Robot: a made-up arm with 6 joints. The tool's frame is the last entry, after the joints. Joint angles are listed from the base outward. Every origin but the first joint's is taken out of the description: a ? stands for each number. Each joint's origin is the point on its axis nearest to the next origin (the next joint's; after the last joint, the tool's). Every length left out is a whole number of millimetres.
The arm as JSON. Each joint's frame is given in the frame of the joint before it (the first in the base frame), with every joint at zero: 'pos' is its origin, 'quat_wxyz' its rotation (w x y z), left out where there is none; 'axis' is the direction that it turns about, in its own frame. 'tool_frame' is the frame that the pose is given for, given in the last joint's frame.
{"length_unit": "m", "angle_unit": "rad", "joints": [
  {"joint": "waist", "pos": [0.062, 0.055, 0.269], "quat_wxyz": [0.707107, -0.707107, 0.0, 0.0], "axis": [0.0, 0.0, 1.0]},
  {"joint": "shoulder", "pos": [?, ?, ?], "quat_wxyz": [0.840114, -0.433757, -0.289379, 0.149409], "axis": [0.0, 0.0, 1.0]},
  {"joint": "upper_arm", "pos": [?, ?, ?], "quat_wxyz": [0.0, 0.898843, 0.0, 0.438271], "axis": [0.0, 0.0, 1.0]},
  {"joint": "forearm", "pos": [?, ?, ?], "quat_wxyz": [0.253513, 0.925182, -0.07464, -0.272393], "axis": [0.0, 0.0, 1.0]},
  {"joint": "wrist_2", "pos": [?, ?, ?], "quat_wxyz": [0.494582, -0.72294, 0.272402, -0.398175], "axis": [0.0, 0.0, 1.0]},
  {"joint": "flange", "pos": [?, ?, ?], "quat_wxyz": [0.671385, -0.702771, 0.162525, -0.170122], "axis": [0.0, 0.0, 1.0]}
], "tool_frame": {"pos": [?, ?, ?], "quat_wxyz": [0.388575, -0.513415, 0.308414, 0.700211]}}
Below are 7 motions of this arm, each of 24 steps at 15 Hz.
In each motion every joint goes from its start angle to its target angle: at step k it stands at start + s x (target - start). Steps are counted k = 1, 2, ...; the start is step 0. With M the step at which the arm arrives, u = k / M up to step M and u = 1 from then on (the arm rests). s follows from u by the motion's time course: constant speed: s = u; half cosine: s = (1 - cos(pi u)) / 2; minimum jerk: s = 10 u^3 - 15 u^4 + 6 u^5.
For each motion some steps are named. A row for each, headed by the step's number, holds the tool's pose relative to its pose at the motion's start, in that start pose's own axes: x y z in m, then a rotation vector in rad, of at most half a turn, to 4 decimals.
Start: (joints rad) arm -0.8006 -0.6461 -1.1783 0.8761 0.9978 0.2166
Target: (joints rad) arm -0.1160 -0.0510 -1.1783 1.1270 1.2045 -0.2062
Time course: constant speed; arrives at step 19
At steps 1, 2, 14, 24:
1: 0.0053 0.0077 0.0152 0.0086 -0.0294 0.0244
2: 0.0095 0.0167 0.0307 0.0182 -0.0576 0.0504
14: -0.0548 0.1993 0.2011 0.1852 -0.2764 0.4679
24: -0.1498 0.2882 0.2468 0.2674 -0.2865 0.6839

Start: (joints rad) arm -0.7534 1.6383 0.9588 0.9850 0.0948 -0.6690
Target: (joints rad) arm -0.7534 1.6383 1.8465 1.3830 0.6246 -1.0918
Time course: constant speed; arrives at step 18
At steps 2, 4, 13, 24:
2: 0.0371 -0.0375 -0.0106 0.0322 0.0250 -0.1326
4: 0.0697 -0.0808 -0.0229 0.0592 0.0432 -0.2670
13: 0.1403 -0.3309 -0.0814 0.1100 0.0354 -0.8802
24: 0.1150 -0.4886 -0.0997 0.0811 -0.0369 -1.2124

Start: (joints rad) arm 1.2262 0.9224 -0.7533 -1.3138 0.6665 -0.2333
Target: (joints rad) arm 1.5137 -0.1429 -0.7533 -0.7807 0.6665 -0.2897
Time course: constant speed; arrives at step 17
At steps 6, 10, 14, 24:
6: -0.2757 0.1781 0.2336 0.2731 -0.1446 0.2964
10: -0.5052 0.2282 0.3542 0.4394 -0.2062 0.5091
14: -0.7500 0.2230 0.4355 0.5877 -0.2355 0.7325
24: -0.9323 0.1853 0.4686 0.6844 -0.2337 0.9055

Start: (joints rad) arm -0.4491 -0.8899 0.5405 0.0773 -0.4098 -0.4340
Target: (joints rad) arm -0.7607 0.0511 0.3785 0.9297 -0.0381 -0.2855
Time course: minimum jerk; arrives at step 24
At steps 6, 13, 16, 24:
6: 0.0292 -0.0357 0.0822 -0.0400 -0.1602 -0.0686
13: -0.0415 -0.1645 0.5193 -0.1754 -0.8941 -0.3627
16: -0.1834 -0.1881 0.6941 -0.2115 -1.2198 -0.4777
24: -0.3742 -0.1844 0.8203 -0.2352 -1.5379 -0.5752

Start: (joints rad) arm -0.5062 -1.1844 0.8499 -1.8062 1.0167 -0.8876
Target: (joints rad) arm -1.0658 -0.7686 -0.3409 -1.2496 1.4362 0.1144
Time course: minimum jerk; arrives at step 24
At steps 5, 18, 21, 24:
5: 0.0308 -0.0136 0.0257 0.0315 0.0207 -0.0965
18: 0.1942 -0.4684 0.0914 0.6959 0.7607 -0.9297
21: 0.1794 -0.5069 0.0645 0.8054 0.8655 -0.9450
24: 0.1763 -0.5131 0.0591 0.8264 0.8846 -0.9459

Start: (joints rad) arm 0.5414 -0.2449 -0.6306 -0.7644 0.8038 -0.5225
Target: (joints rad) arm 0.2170 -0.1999 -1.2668 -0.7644 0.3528 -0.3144
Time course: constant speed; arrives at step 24
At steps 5, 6, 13, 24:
5: 0.0034 0.0283 0.0650 0.1094 -0.0108 0.0073
6: 0.0046 0.0323 0.0785 0.1305 -0.0146 0.0078
13: 0.0169 0.0454 0.1740 0.2687 -0.0543 0.0020
24: 0.0445 0.0158 0.3158 0.4443 -0.1577 -0.0462

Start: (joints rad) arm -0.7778 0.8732 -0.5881 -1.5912 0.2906 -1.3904
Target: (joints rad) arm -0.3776 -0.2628 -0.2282 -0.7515 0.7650 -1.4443
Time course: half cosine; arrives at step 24
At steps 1, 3, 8, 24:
1: -0.0022 0.0038 -0.0001 0.0023 0.0000 0.0043
3: -0.0203 0.0330 -0.0006 0.0206 0.0006 0.0376
8: -0.1605 0.1948 -0.0029 0.1340 0.0248 0.2342
24: -0.8337 0.3571 -0.0428 0.3719 0.3952 0.7062

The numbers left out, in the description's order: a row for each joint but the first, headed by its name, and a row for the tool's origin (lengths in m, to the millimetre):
shoulder: 0.079 -0.069 0.0
upper_arm: -0.325 0.383 0.0
forearm: 0.023 0.012 0.0
wrist_2: 0.08 0.088 0.0
flange: -0.46 -0.116 0.0
tool: -0.039 -0.037 0.0

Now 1 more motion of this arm.
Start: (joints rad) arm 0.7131 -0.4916 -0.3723 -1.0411 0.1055 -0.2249
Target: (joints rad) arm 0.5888 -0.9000 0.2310 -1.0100 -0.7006 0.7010
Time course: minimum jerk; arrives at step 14
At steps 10, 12, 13, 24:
10: -0.6972 0.1566 0.1256 -0.4366 -0.5394 1.5223
12: -0.7717 0.1060 0.1453 -0.4553 -0.7004 1.7016
13: -0.7826 0.0965 0.1485 -0.4567 -0.7287 1.7297
24: -0.7843 0.0950 0.1490 -0.4569 -0.7334 1.7343

